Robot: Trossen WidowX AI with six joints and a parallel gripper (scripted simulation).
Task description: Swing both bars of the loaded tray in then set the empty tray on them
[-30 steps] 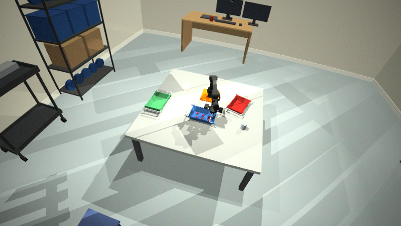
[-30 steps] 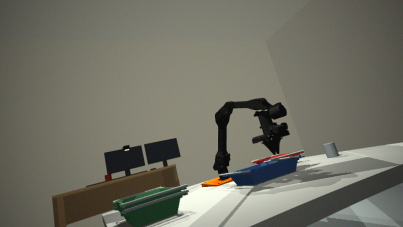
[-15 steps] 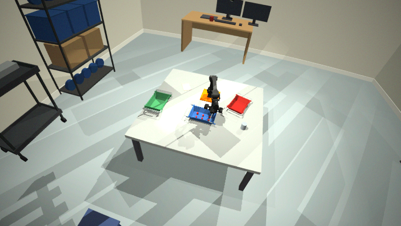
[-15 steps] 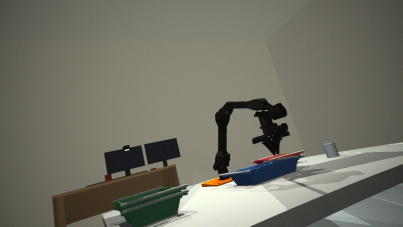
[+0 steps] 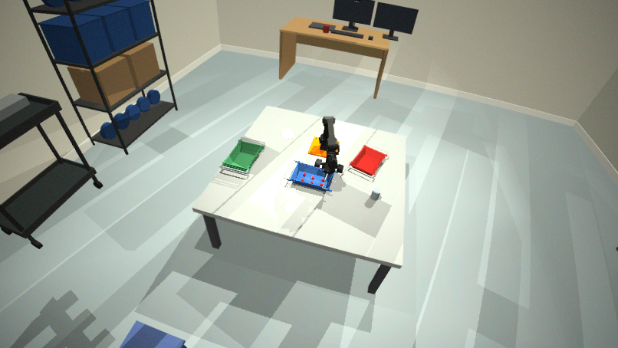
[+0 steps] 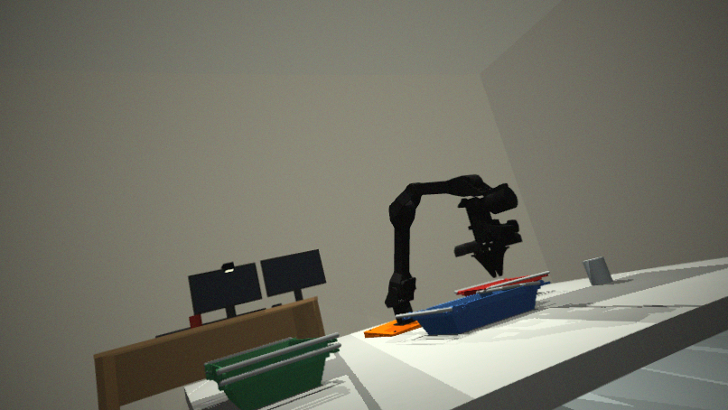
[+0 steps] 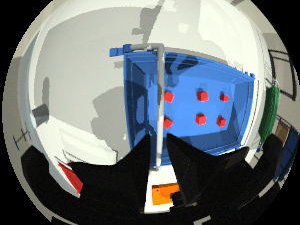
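The red tray lies 300 mm behind my gripper tip, 270 mm to the left of it and 50 mm below it. The rest, counted from my gripper tip: paper (480 mm behind, 410 mm to the right, 90 mm below); grey cup (340 mm to the left, 60 mm below, 20 mm ahead).
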